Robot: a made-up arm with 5 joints.
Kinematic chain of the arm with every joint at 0, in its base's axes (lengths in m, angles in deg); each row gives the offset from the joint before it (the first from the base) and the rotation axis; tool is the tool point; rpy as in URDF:
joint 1: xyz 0 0 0.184 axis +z
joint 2: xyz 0 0 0 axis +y
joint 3: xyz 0.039 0 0.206 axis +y
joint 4: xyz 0.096 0 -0.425 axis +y
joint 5: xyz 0.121 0 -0.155 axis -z
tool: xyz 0 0 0 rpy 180 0 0
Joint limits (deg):
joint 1: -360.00..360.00
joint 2: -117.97..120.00
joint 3: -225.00..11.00
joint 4: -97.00..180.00
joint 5: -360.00..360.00
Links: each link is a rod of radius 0.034 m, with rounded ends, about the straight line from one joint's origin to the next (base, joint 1, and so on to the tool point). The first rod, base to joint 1, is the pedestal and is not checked.
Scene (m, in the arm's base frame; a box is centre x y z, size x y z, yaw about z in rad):
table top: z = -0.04
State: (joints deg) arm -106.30 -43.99 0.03 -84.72 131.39
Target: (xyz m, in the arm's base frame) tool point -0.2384 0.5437 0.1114
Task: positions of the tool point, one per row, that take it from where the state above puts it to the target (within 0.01 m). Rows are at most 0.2 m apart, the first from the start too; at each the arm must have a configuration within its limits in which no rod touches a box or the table.
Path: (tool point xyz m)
1: -0.0491 -0.2458 0.4574
2: -0.0160 -0.1448 0.5779
3: 0.0001 0.0052 0.6496
4: -0.0115 0.1791 0.6574
5: -0.0528 0.3455 0.5962
6: -0.1156 0.4749 0.4726
7: -0.1841 0.5444 0.3031
8: -0.2384 0.5437 0.1114

